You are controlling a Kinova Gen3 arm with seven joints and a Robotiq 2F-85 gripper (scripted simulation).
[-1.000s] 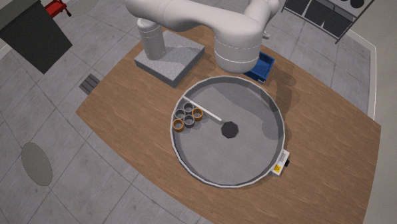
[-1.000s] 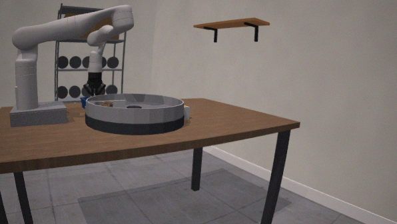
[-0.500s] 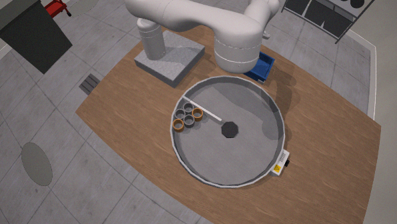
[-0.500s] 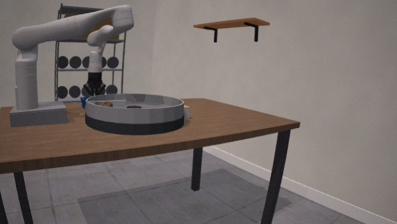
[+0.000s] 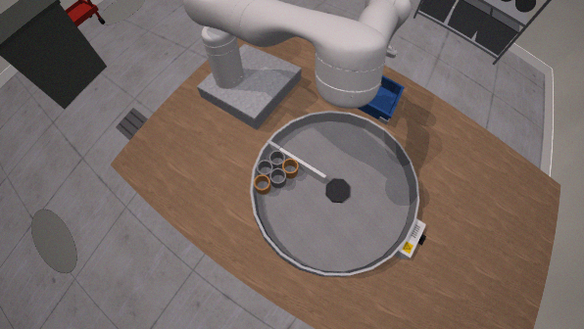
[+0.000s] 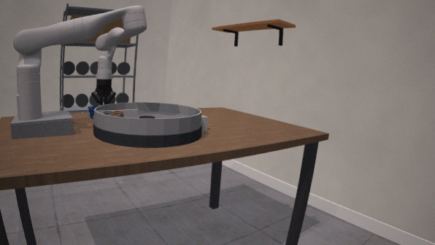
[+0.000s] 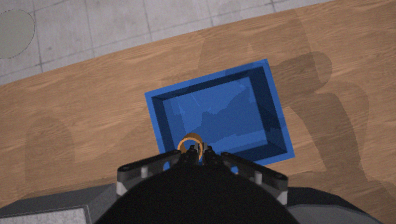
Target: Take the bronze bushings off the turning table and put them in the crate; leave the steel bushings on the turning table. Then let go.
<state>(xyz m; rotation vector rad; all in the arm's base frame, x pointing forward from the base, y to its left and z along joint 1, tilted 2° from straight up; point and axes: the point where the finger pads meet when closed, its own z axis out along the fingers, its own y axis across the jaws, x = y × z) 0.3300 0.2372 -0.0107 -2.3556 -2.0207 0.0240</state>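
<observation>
Now: the blue crate 3 cm ahead of my hand, 4 cm to the left of it and 3 cm below it. Round my hand: grey turning table (14 cm ahead, 32 cm to the right).
</observation>
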